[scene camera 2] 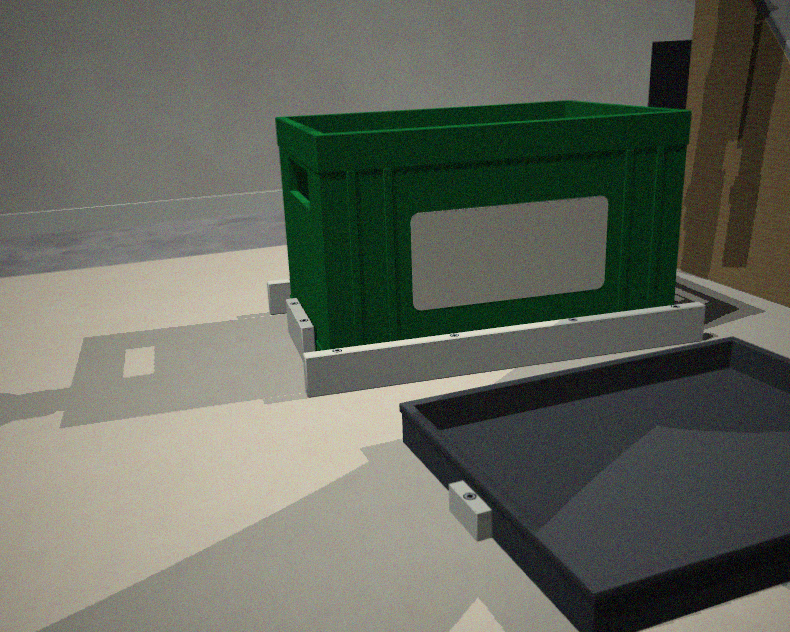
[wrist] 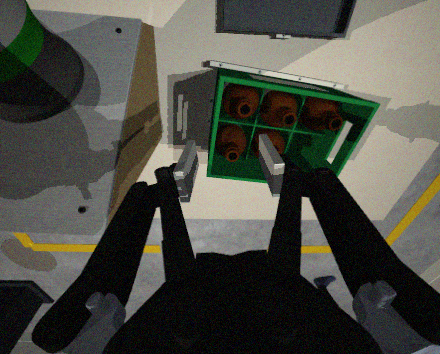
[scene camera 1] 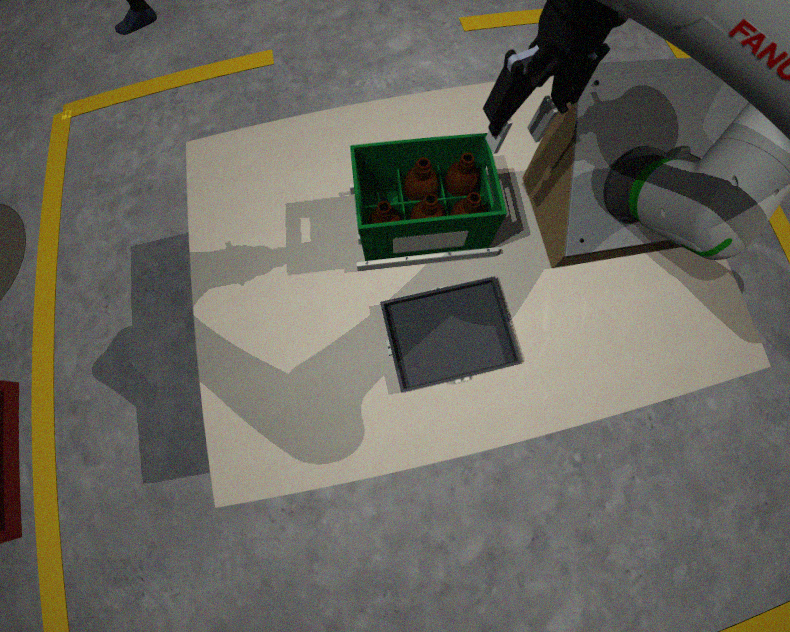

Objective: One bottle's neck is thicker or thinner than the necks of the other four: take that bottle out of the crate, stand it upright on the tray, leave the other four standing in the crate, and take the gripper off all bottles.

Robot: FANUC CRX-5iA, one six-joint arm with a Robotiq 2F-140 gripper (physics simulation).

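Places are measured from the arm's base along level axes (x ahead, y left, z up), in centimetres.
Pixels of known places: gripper, between the fingertips: (wrist: pixel 227 150) (scene camera 1: pixel 512 140); arm's base, origin of its link: (wrist: pixel 33 78) (scene camera 1: pixel 636 184).
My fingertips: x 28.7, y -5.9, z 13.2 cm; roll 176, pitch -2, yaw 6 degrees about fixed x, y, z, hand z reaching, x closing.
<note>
Ahead of a thing's pixels: the offset from my fingertips to its middle. "spot": to the spot under its first point.
The green crate @[dx +11.7, dy -5.3, dz -21.9 cm] (scene camera 1: pixel 374 243) (scene camera 2: pixel 362 263) (wrist: pixel 214 135) holds several upright brown bottles. In scene camera 1, two bottles @[dx +11.0, dy -9.5, dz -22.1 cm] (scene camera 1: pixel 421 183) @[dx +2.1, dy -8.4, dz -22.1 cm] (scene camera 1: pixel 463 177) stand in the back row and three @[dx +20.9, dy -1.9, dz -22.1 cm] (scene camera 1: pixel 385 214) @[dx +12.0, dy -1.2, dz -22.1 cm] (scene camera 1: pixel 428 208) @[dx +3.9, dy +0.6, dz -22.1 cm] (scene camera 1: pixel 469 204) in the front row; the back left compartment is empty. I cannot tell for certain which neck differs. The dark tray (scene camera 1: pixel 454 349) (scene camera 2: pixel 592 481) (wrist: pixel 280 17) lies in front of the crate with no bottle on it. My gripper (scene camera 1: pixel 520 130) (wrist: pixel 227 150) is partly open and empty, above and beside the crate's back right corner. In the wrist view one finger hides part of a bottle @[spot: dx +11.8, dy -7.9, dz -18.1 cm] (wrist: pixel 276 145).
Low light-coloured rails @[spot: dx +13.3, dy +5.0, dz -27.8 cm] (scene camera 1: pixel 428 258) (scene camera 2: pixel 507 349) (wrist: pixel 300 79) edge the crate. The robot's pedestal (scene camera 1: pixel 556 204) (wrist: pixel 132 140), with brown sides, stands close to the crate's right. A small block @[spot: dx +26.8, dy +22.1, dz -29.3 cm] (scene camera 2: pixel 470 510) touches the tray's left side. A person's foot (scene camera 1: pixel 136 21) shows beyond the mat.
</note>
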